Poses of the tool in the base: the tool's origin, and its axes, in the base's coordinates. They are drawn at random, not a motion.
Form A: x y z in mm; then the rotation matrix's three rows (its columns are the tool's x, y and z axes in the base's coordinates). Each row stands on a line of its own.
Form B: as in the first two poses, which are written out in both.
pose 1, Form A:
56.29, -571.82, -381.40
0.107, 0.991, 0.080
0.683, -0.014, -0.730
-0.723, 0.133, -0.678
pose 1, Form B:
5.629, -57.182, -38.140
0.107, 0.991, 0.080
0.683, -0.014, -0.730
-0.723, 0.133, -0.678

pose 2, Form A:
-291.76, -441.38, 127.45
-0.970, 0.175, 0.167
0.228, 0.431, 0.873
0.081, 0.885, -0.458
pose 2, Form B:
-29.176, -44.138, 12.745
-0.970, 0.175, 0.167
0.228, 0.431, 0.873
0.081, 0.885, -0.458

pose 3, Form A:
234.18, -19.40, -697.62
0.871, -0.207, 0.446
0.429, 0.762, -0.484
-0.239, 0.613, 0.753
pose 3, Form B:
23.418, -1.940, -69.762
0.871, -0.207, 0.446
0.429, 0.762, -0.484
-0.239, 0.613, 0.753

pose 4, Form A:
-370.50, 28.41, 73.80
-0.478, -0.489, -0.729
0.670, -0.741, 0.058
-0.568, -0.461, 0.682
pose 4, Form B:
-37.050, 2.841, 7.380
-0.478, -0.489, -0.729
0.670, -0.741, 0.058
-0.568, -0.461, 0.682

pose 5, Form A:
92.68, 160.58, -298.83
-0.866, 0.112, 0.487
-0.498, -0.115, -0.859
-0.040, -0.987, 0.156
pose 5, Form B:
9.268, 16.058, -29.883
-0.866, 0.112, 0.487
-0.498, -0.115, -0.859
-0.040, -0.987, 0.156

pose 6, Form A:
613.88, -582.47, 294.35
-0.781, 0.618, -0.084
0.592, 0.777, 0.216
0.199, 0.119, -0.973
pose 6, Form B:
61.388, -58.247, 29.435
-0.781, 0.618, -0.084
0.592, 0.777, 0.216
0.199, 0.119, -0.973

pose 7, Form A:
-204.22, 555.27, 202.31
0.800, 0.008, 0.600
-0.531, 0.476, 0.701
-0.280, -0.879, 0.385
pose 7, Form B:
-20.422, 55.527, 20.231
0.800, 0.008, 0.600
-0.531, 0.476, 0.701
-0.280, -0.879, 0.385

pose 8, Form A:
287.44, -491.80, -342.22
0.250, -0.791, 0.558
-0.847, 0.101, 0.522
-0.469, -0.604, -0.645
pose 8, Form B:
28.744, -49.180, -34.222
0.250, -0.791, 0.558
-0.847, 0.101, 0.522
-0.469, -0.604, -0.645

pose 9, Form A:
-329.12, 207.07, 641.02
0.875, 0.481, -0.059
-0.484, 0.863, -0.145
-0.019, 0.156, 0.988
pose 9, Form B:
-32.912, 20.707, 64.102
0.875, 0.481, -0.059
-0.484, 0.863, -0.145
-0.019, 0.156, 0.988

